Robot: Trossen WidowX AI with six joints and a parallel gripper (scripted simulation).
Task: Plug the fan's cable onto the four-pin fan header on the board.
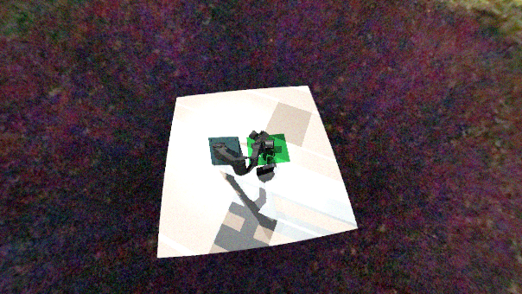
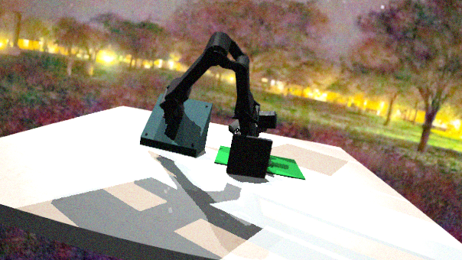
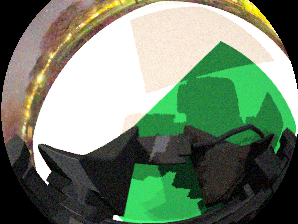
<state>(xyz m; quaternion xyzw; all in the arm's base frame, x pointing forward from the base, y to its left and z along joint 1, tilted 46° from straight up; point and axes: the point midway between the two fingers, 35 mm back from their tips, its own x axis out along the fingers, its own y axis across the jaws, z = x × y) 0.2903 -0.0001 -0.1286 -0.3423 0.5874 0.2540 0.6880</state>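
My gripper tip is 1 cm past the dark plug, 2 cm to the left of it and 1 cm below it. Round my gripper tip: black fan: 26 cm to the right, 4 cm above; then green board: 4 cm ahead, 9 cm to the right, 3 cm below.
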